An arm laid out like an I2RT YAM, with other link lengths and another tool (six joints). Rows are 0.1 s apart.
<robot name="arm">
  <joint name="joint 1" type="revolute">
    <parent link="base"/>
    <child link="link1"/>
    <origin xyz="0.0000 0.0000 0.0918"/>
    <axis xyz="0 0 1"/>
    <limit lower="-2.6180" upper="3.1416"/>
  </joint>
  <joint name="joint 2" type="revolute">
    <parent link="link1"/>
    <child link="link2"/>
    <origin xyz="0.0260 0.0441 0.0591"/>
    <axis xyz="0 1 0"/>
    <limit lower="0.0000" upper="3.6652"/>
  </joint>
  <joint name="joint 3" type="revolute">
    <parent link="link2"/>
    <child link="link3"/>
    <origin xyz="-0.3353 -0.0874 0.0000"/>
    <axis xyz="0 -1 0"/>
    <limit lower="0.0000" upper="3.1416"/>
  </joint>
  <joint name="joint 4" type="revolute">
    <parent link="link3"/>
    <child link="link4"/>
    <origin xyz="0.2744 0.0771 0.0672"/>
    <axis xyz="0 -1 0"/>
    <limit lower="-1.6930" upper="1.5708"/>
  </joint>
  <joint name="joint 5" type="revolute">
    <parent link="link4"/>
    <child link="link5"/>
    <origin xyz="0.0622 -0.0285 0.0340"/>
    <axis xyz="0 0 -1"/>
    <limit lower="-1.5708" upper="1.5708"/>
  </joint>
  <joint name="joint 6" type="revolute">
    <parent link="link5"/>
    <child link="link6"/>
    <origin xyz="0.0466 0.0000 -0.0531"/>
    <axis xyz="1 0 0"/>
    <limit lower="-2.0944" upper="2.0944"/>
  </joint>
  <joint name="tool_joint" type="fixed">
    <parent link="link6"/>
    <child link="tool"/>
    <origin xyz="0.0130 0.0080 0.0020" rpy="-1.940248 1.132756 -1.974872"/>
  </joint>
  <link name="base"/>
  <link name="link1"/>
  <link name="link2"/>
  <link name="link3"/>
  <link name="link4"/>
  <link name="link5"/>
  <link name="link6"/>
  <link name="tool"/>
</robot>
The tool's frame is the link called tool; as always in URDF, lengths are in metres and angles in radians.
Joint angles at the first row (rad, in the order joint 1, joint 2, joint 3, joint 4, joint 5, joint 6):
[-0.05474, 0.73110, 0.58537, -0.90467, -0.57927, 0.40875]
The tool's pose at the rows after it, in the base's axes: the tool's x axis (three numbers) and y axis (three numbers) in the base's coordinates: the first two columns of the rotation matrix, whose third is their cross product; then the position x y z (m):
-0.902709, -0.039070, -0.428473, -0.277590, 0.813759, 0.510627, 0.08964, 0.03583, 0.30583
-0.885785, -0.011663, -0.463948, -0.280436, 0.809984, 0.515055, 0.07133, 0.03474, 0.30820
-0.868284, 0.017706, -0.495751, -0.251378, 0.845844, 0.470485, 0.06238, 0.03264, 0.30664
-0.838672, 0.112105, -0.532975, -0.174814, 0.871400, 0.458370, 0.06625, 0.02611, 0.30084
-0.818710, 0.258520, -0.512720, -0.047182, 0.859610, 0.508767, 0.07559, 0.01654, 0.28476
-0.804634, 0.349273, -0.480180, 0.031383, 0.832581, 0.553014, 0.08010, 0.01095, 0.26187
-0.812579, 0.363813, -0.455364, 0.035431, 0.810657, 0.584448, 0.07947, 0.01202, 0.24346
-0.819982, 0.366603, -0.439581, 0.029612, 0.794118, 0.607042, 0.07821, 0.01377, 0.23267
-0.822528, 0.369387, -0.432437, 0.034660, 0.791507, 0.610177, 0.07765, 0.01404, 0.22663
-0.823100, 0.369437, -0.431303, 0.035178, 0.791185, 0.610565, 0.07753, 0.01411, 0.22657
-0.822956, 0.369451, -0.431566, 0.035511, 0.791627, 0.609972, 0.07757, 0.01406, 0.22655
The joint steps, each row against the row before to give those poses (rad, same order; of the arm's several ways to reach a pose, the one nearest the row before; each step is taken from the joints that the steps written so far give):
[-0.09735, -0.05262, 0.00001, -0.05114, -0.11982, -0.09240]
[-0.10625, -0.07559, -0.00003, -0.09603, -0.06476, -0.08219]
[-0.07556, -0.05493, -0.00378, -0.03362, 0.01677, -0.04275]
[-0.09428, -0.02861, -0.02902, 0.06254, -0.00155, 0.03045]
[-0.07514, 0.00040, -0.06559, 0.10415, -0.00037, 0.10873]
[-0.04312, 0.00003, -0.08392, 0.08699, -0.00688, 0.06866]
[-0.00758, -0.00007, -0.06486, 0.03775, -0.02820, 0.00691]
[-0.00157, 0.00006, -0.03855, 0.01797, -0.02482, -0.00004]
[-0.00111, -0.00006, -0.02020, 0.01216, 0.00001, 0.00004]
[-0.00016, 0.00006, 0.00001, -0.00162, -0.00008, -0.00057]
[0.00019, -0.00002, -0.00002, 0.00056, 0.00086, 0.00023]

